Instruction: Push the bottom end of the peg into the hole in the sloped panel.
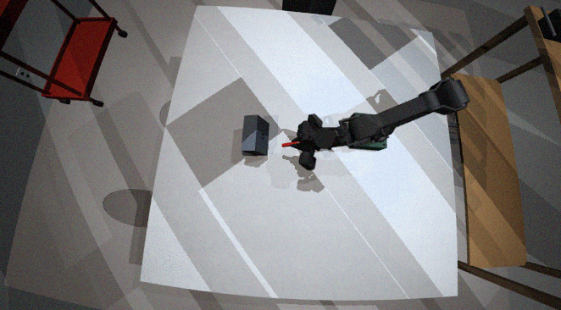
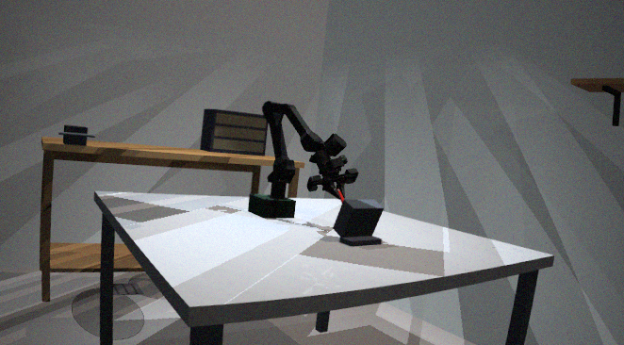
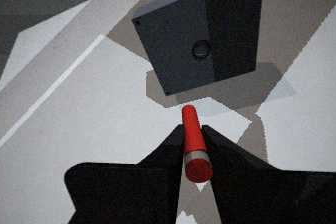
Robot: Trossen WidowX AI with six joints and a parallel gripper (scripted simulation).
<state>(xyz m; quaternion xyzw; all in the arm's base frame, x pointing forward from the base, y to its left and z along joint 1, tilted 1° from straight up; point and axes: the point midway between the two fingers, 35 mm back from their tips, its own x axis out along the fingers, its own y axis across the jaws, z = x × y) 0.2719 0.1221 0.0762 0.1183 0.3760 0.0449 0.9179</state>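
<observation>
Right now my gripper tip is 130 mm short of the panel and 40 mm above it. The rest, counted from my gripper tip: round red peg 10 mm behind, 10 mm above.
</observation>
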